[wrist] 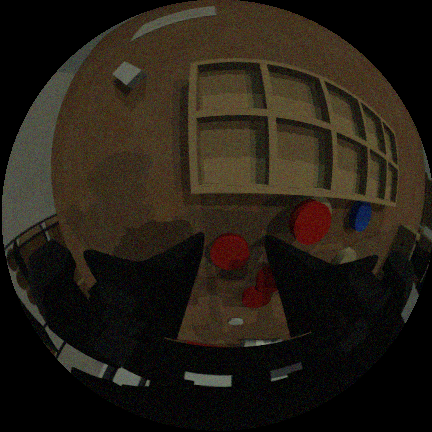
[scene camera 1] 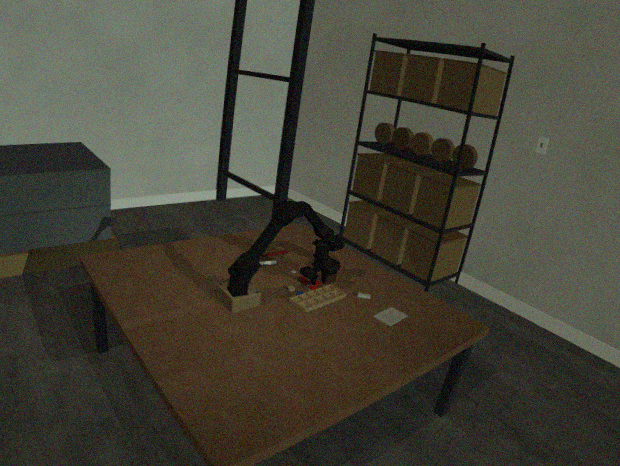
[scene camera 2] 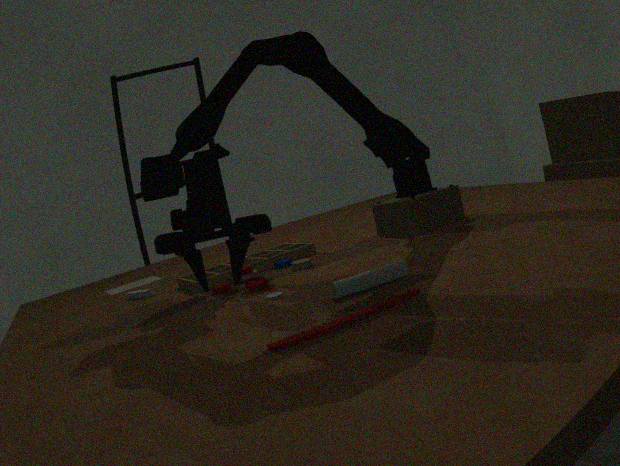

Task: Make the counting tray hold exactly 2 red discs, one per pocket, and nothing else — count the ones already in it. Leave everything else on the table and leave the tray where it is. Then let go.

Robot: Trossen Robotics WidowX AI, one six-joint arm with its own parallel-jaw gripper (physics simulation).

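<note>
The wooden counting tray (scene camera 1: 325, 304) (scene camera 2: 306, 250) (wrist: 193, 150) has two rows of pockets, and no disc shows in any pocket in the wrist view. My gripper (scene camera 1: 319, 281) (scene camera 2: 221, 286) (wrist: 234, 238) is open, pointing down beside the tray's long edge. One red disc (scene camera 2: 220, 288) (wrist: 229, 251) lies between and below the parted fingertips, not gripped. Another red disc (scene camera 2: 246, 269) (wrist: 310, 221) lies close to the tray, partly covering a pale disc. Two more red discs (wrist: 255, 296) (wrist: 267, 278) lie farther from the tray, one partly hidden by a finger.
A blue disc (scene camera 1: 299, 292) (scene camera 2: 283, 263) (wrist: 360, 216) and a beige disc (scene camera 1: 291, 288) (scene camera 2: 302, 263) (wrist: 346, 256) lie near the tray. A small white disc (scene camera 2: 274, 295) (wrist: 235, 321), white cylinder (scene camera 2: 370, 280), red rod (scene camera 2: 345, 319), white block (scene camera 1: 363, 295) (wrist: 128, 75) and pale sheet (scene camera 1: 390, 316) lie around.
</note>
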